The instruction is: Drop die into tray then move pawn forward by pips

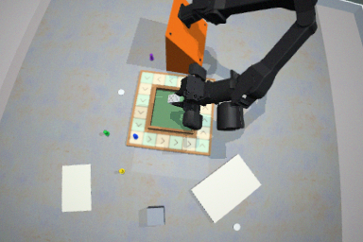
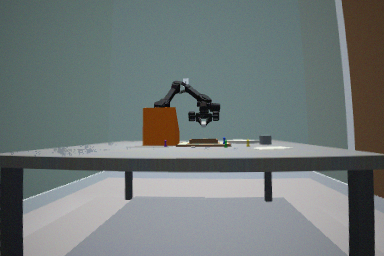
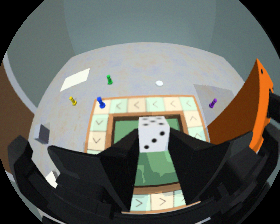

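The white die lies right at my gripper tip. Round my gripper tip: blue pawn: 120 mm ahead, 100 mm to the right, 90 mm below; then purple pawn: 190 mm behind, 130 mm to the right, 100 mm below; then green dice tray: 110 mm below.
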